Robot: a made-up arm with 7 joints.
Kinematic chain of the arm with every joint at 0, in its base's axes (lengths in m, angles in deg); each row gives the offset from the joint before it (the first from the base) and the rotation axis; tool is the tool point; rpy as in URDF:
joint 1: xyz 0 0 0.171 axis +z
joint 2: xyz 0 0 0 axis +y
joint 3: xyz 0 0 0.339 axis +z
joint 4: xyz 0.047 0 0 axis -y
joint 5: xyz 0.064 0 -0.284 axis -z
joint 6: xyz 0 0 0 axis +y
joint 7: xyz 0.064 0 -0.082 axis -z
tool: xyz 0 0 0 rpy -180 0 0
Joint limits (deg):
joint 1: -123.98..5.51
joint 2: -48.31..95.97
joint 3: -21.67..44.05
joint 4: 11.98..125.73
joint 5: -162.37..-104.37
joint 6: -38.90..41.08
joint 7: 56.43..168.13
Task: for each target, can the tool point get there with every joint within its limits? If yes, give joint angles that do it. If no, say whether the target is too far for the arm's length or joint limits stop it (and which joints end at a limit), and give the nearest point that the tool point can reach.
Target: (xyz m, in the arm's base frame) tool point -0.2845 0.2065 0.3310
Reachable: no: joint limits stop it (at a limit: joint 1, joint 2, joint 3, joint 6) | nearest point -0.0706 0.2921 0.4317 | short by 0.251 m
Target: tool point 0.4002 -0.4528 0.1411
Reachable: yes | joints -71.67 57.11 32.93 105.06 -156.21 6.92 140.19
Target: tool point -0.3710 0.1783 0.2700
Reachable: no: joint limits stop it (at a limit: joint 1, joint 2, joint 3, joint 5, joint 6) | nearest point -0.1706 -0.0702 0.3590 | short by 0.331 m
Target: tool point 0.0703 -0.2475 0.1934
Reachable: yes | joints -93.59 -2.22 17.60 26.37 -157.94 26.02 75.53
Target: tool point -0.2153 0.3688 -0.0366
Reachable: no: joint limits stop it (at a limit: joint 1, joint 2, joint 3, joint 5) | nearest point -0.0069 0.2207 -0.0136 | short by 0.257 m
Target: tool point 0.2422 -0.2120 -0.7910
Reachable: no: too far | nearest point 0.2465 -0.2158 -0.3050 | short by 0.486 m
